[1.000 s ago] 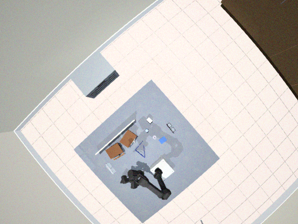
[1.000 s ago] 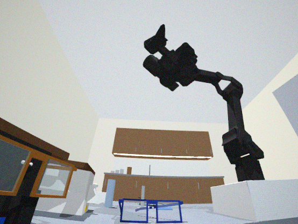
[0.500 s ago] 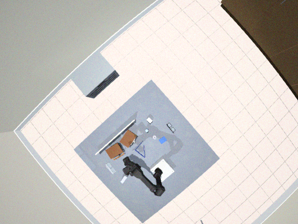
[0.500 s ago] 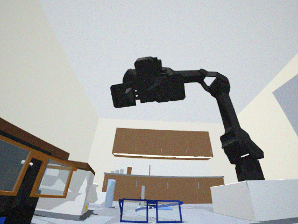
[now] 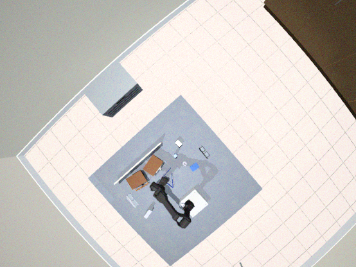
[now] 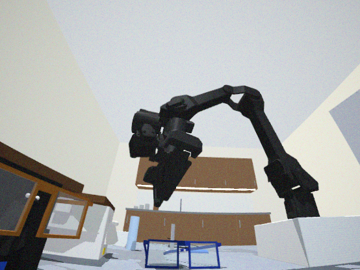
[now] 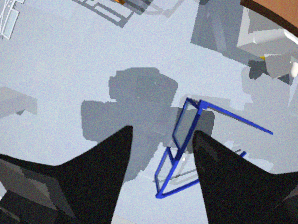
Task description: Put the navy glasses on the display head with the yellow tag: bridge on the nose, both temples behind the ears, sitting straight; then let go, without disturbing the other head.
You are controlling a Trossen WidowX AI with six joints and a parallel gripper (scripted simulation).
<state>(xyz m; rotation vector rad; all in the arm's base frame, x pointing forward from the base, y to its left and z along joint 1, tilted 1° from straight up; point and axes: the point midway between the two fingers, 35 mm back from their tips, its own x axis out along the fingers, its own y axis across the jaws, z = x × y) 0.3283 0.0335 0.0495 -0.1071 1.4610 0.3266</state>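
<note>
Right now my gripper tip is 290 mm to the left of the thin white post, 80 mm above it and 50 mm past it. Also, from my gripper tip: flat blue piece: 330 mm to the right, 150 mm behind, 100 mm below; white box: 400 mm to the right, 130 mm ahead, 80 mm below; pale blue cylinder: 300 mm to the right, 80 mm ahead, 50 mm below.
</note>
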